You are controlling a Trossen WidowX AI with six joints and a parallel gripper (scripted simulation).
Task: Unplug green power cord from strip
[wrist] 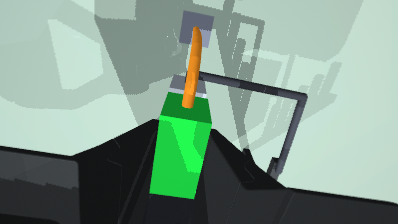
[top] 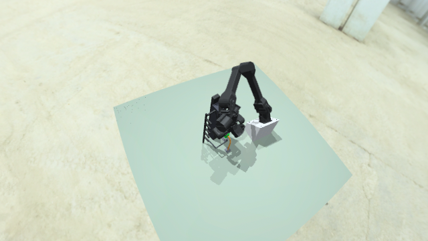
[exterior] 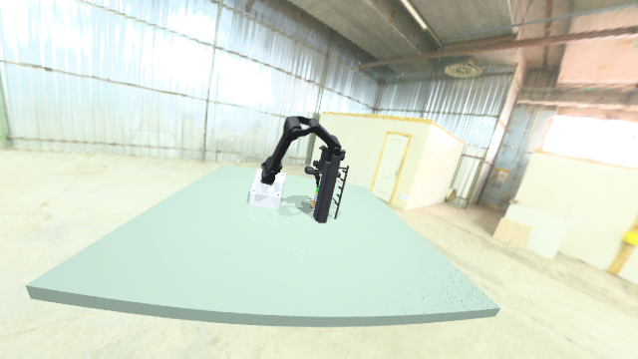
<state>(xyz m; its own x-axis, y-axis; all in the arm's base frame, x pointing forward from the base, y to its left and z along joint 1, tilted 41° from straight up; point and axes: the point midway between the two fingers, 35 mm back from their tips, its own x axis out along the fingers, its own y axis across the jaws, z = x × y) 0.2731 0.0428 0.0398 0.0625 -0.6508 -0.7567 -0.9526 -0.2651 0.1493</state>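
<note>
Now: gripper tip 13 cm above the grey block, 4 cm to the right of it and 1 cm past it. Round my gripper tip: green plug 3 cm to the right, 1 cm ahead.
</note>
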